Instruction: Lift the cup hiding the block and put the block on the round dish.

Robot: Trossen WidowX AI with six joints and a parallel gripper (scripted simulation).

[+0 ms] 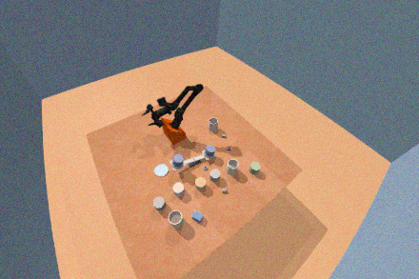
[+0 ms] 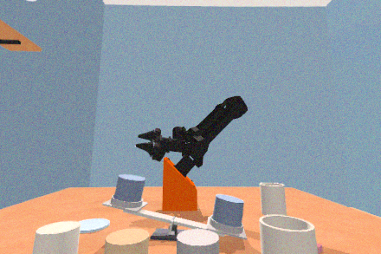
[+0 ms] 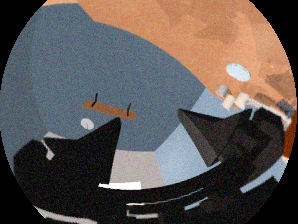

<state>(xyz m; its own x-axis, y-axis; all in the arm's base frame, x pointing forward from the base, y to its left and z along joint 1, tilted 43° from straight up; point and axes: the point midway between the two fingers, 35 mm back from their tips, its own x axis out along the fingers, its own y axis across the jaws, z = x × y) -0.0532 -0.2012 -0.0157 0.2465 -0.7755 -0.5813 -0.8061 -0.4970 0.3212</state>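
Now: gripper tip 360 mm short of the pale green block, 330 mm to the right of it and 210 mm above it. Also, from my gripper tip: pink-blue block 500 mm to the left, 400 mm ahead, 240 mm below; then round pale blue dish 280 mm ahead, 250 mm below, 40 mm to the right; then blue block 700 mm ahead, 230 mm below, 20 mm to the left.
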